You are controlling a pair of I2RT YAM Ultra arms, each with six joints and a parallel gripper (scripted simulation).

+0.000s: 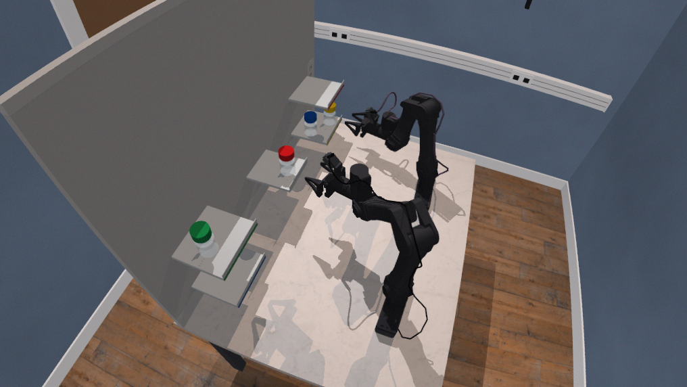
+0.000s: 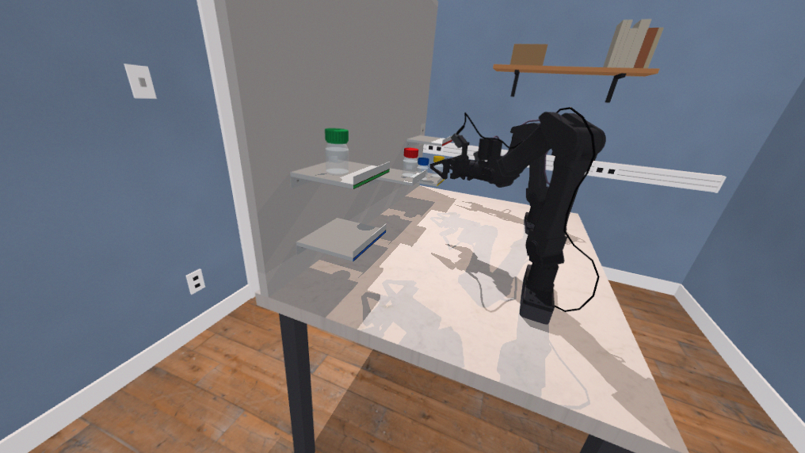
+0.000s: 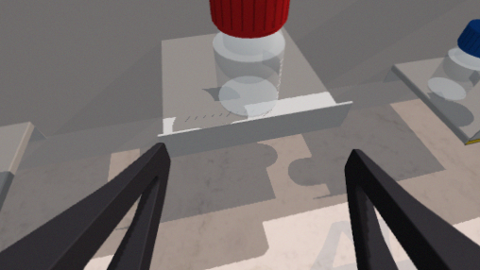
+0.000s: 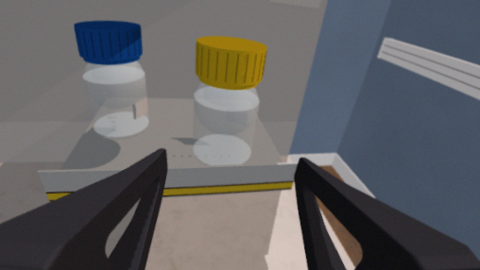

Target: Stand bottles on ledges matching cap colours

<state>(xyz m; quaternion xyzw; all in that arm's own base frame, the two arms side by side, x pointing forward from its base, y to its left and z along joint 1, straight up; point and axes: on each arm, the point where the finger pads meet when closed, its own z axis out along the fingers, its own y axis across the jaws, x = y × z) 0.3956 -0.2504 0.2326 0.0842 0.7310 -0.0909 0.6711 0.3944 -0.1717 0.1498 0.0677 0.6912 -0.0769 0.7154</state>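
My right gripper is now 10 cm short of the red-capped bottle, 43 cm to the right of it and 8 cm below it. Round my right hand: blue-capped bottle (15 cm ahead, 9 cm to the left, 2 cm below); grey wall panel (25 cm ahead, 44 cm to the left, 28 cm above); yellow-capped bottle (10 cm ahead, 1 cm to the right, 2 cm below).
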